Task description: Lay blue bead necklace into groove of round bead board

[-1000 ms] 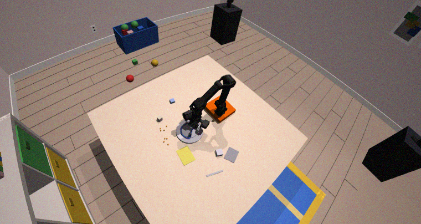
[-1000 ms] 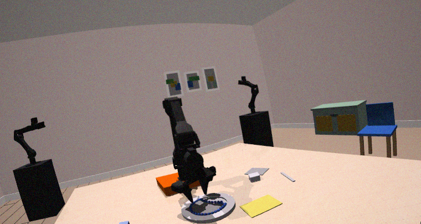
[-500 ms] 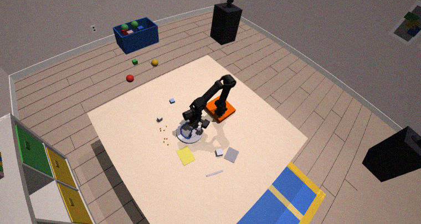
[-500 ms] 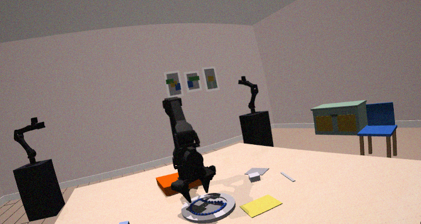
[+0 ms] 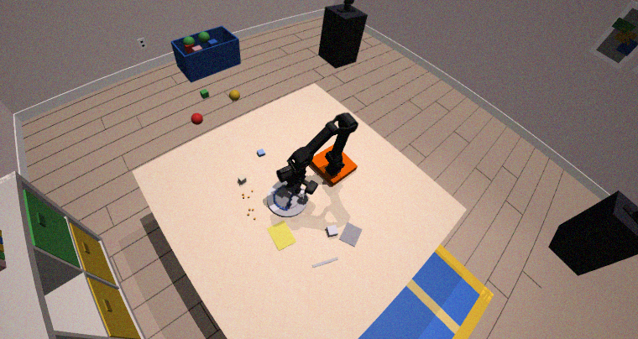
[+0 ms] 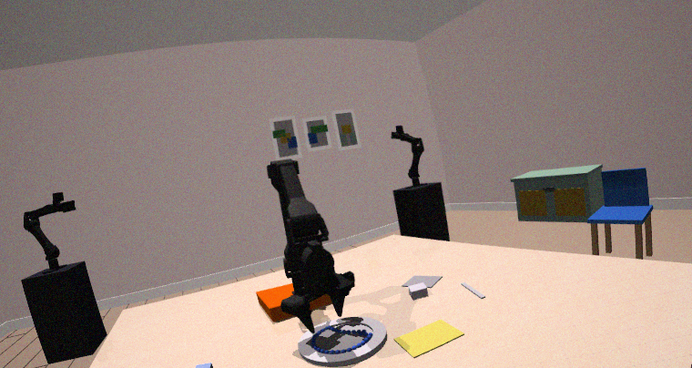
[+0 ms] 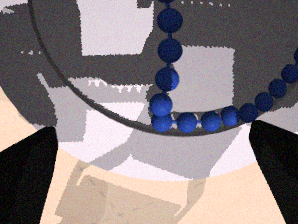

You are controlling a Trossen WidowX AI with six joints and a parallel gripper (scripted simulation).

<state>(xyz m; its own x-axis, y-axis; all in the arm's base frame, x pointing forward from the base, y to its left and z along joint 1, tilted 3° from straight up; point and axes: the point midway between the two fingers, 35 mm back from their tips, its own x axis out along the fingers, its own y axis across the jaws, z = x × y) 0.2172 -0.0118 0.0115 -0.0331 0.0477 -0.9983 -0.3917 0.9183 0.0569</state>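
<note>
My gripper tip is 70 mm short of the round bead board, 10 mm to the right of it and 10 mm above it. From my gripper tip the other things lie so: yellow sheet (190 mm ahead, 150 mm to the left, 20 mm below); small grey block (270 mm to the left, 10 mm below, 10 mm behind); pale cube (200 mm to the right, 200 mm ahead).
</note>
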